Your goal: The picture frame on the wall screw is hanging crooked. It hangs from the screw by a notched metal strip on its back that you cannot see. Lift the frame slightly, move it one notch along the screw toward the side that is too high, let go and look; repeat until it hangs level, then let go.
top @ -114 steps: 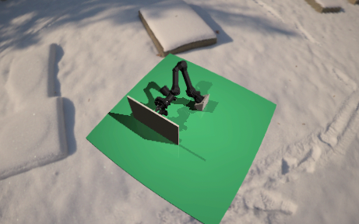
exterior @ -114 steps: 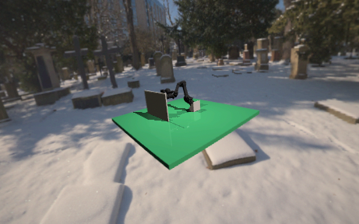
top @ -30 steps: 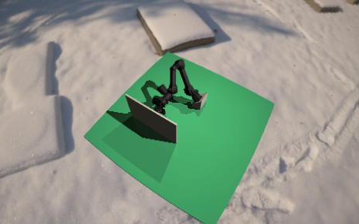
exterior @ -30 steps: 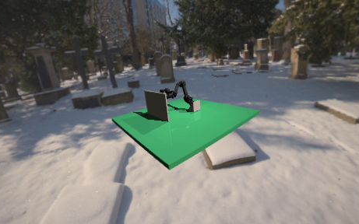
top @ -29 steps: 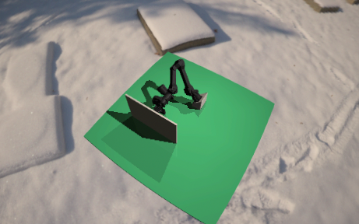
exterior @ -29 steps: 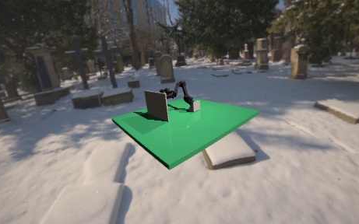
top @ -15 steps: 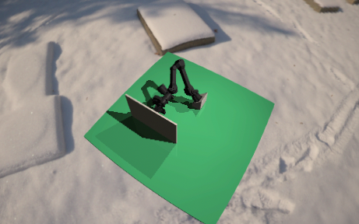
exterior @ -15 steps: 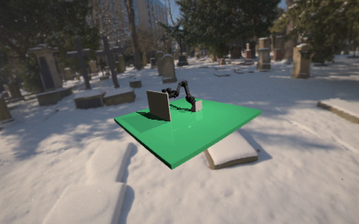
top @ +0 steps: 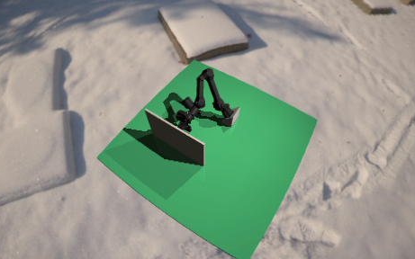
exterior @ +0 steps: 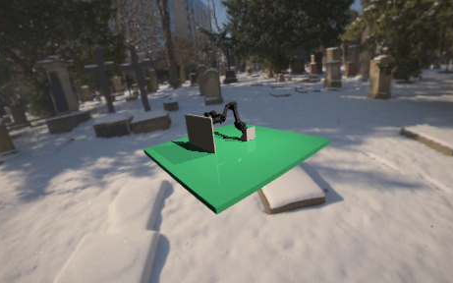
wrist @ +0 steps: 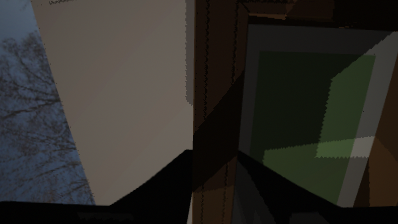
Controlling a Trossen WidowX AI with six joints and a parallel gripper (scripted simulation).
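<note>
Right now my gripper tip is 50 mm above the picture frame and 10 mm to the right of it. The rest, counted from my gripper tip: wall panel 70 mm below, 20 mm ahead, 10 mm to the right.
</note>
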